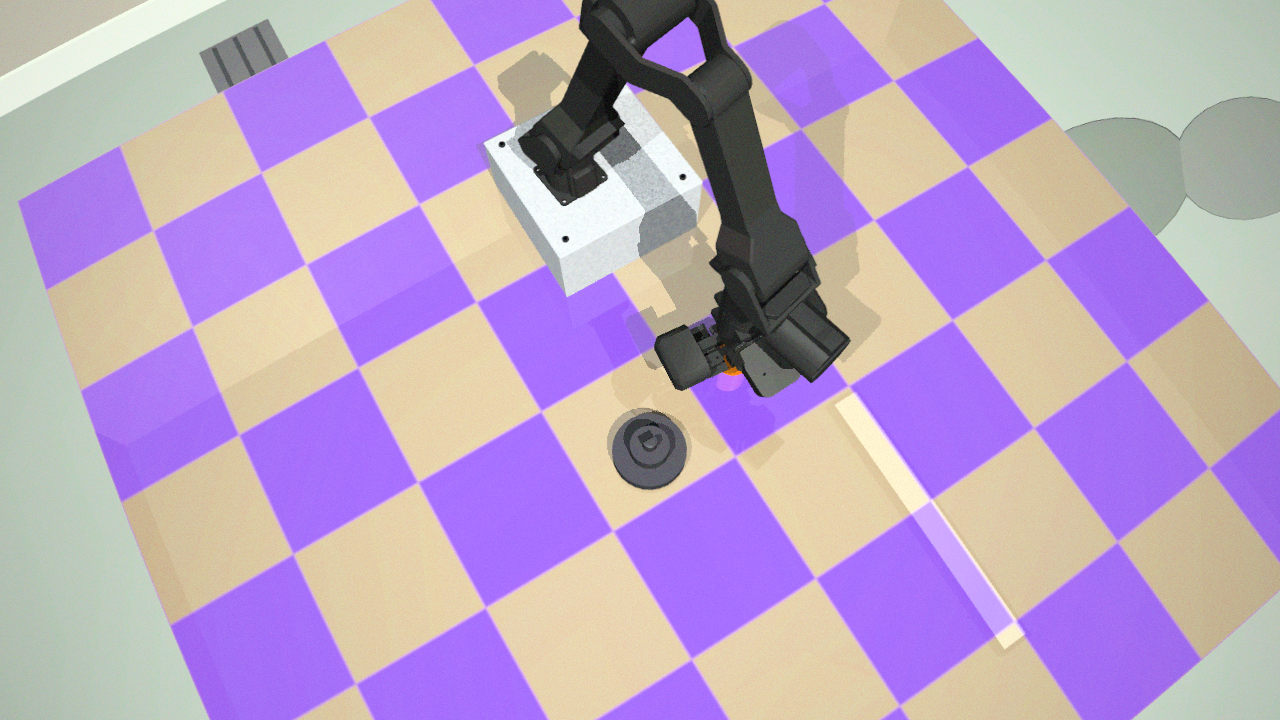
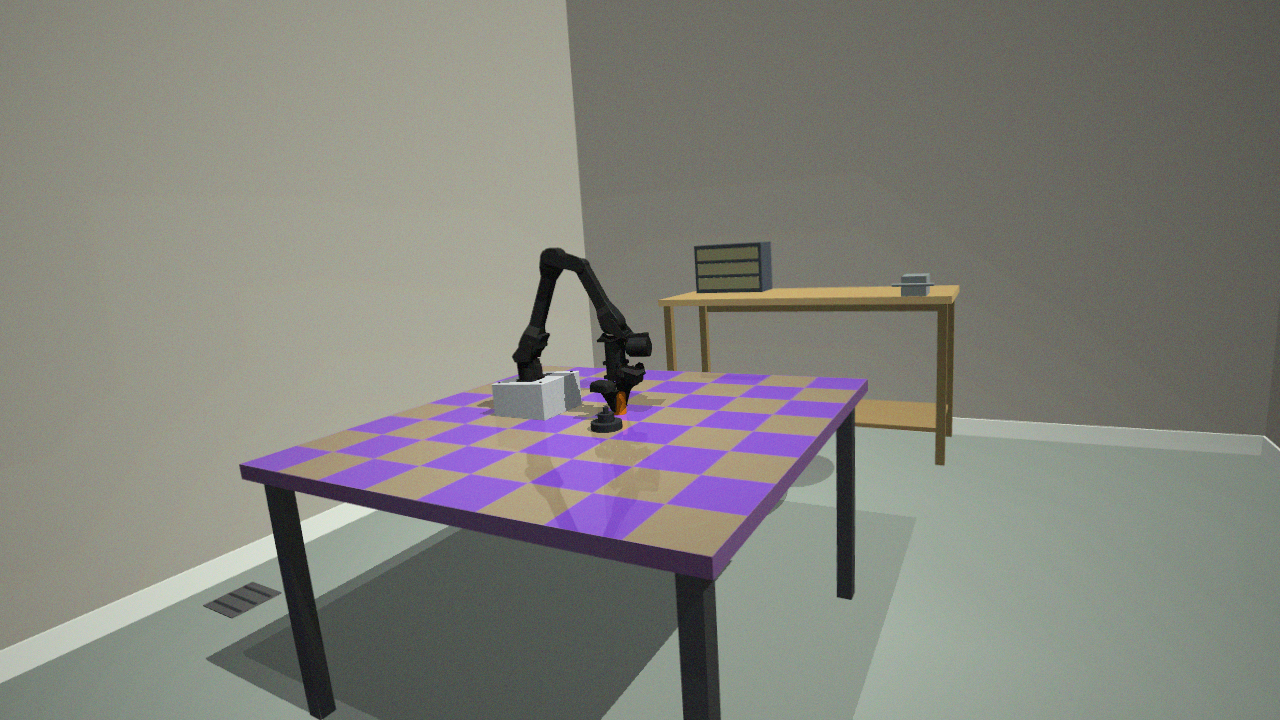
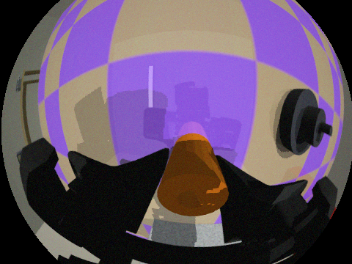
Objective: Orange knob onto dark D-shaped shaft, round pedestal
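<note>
Right now the D-shaped shaft is 150 mm to the right of my gripper tip, 30 mm ahead of it and 20 mm above it. Round my gripper tip: orange knob (20 mm above).
</note>
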